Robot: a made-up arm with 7 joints.
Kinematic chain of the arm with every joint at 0, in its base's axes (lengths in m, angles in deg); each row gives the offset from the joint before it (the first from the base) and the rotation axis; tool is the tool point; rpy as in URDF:
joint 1: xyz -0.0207 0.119 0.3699 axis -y
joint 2: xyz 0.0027 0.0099 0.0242 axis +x
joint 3: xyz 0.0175 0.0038 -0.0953 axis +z
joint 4: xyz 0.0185 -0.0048 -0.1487 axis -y
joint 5: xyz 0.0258 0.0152 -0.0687 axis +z
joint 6: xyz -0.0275 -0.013 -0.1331 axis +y
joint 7: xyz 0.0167 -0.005 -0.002 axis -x
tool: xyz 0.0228 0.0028 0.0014 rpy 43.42 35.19 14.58
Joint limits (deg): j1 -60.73..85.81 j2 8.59..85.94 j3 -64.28..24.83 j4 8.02..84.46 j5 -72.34..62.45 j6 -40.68..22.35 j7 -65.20..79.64
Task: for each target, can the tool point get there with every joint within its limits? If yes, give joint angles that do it. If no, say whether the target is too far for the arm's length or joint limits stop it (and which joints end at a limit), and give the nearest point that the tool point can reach.
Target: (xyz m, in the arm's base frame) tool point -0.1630 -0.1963 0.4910
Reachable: no: joint limits stop it (at a limit: joint 1, joint 2, joint 3, joint 4, joint 7) | nearest point -0.1679 -0.0326 0.1635 | short by 0.366 m
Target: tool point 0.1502 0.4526 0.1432
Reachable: yes | joints 12.48 47.53 8.19 13.85 -18.79 -7.89 38.85
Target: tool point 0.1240 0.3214 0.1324
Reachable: yes | joints -12.40 59.68 -28.76 69.06 -3.93 -30.30 -15.60
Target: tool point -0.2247 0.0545 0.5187
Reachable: no: joint limits stop it (at a limit: joint 1, joint 2, joint 3, joint 4, joint 5, joint 7) | nearest point -0.1175 0.3516 0.5866 | short by 0.323 m
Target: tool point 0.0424 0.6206 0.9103
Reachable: no: too far | nearest point 0.0076 0.4727 0.6118 | short by 0.335 m
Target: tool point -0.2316 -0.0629 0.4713
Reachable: no: joint limits stop it (at a limit: joint 1, joint 2, joint 3, joint 4, joint 6, joint 7) | nearest point -0.1721 -0.0105 0.1715 | short by 0.310 m
